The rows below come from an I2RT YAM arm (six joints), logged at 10 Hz.
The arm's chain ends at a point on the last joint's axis. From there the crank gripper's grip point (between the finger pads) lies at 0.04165 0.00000 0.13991 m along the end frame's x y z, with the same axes.
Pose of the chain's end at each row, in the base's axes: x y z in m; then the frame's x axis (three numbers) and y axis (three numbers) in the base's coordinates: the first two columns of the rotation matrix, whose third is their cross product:
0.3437 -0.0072 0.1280 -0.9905 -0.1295 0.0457 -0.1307 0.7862 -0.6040
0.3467 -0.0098 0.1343 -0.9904 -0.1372 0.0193 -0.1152 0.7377 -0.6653
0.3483 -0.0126 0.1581 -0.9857 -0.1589 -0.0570 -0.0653 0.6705 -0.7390
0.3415 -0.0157 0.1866 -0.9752 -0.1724 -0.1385 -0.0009 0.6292 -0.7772
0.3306 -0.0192 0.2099 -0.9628 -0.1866 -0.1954 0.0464 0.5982 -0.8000
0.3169 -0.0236 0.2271 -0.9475 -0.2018 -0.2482 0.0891 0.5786 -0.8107
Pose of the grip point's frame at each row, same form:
0.3084 -0.0971 0.0186 -0.9905 -0.1295 0.0457 -0.1307 0.7862 -0.6040
0.3162 -0.1080 0.0307 -0.9904 -0.1372 0.0193 -0.1152 0.7377 -0.6653
0.3290 -0.1206 0.0618 -0.9857 -0.1589 -0.0570 -0.0653 0.6705 -0.7390
0.3318 -0.1289 0.0950 -0.9752 -0.1724 -0.1385 -0.0009 0.6292 -0.7772
0.3277 -0.1360 0.1224 -0.9628 -0.1866 -0.1954 0.0464 0.5982 -0.8000
0.3204 -0.1426 0.1426 -0.9475 -0.2018 -0.2482 0.0891 0.5786 -0.8107

